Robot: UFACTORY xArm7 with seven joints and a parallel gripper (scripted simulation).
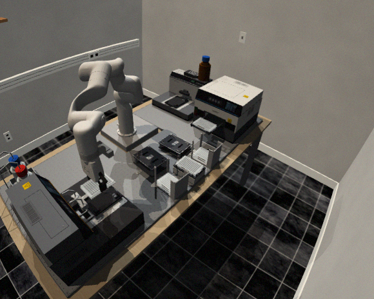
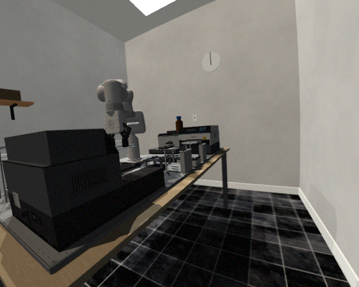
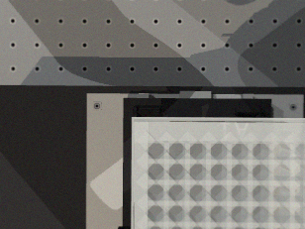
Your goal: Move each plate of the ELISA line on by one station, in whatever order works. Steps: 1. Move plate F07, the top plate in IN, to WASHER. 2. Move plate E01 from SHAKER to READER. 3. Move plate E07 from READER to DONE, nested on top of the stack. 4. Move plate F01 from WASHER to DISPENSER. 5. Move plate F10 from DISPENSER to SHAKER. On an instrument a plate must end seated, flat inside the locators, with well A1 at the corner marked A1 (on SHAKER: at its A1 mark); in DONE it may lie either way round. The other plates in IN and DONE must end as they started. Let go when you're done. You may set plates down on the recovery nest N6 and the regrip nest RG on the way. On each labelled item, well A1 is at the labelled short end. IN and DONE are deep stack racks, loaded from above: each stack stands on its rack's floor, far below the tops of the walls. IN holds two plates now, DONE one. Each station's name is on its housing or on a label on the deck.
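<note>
Now: hand 380 mm to the right of the regrip nest RG, 150 mm above it and 60 mm past it. Also, from my hand: nest N6 (580 mm to the left, 170 mm below, 60 mm behind); RG label (290 mm to the left, 200 mm below, 70 mm behind); washer (250 mm to the right, 100 mm below).
</note>
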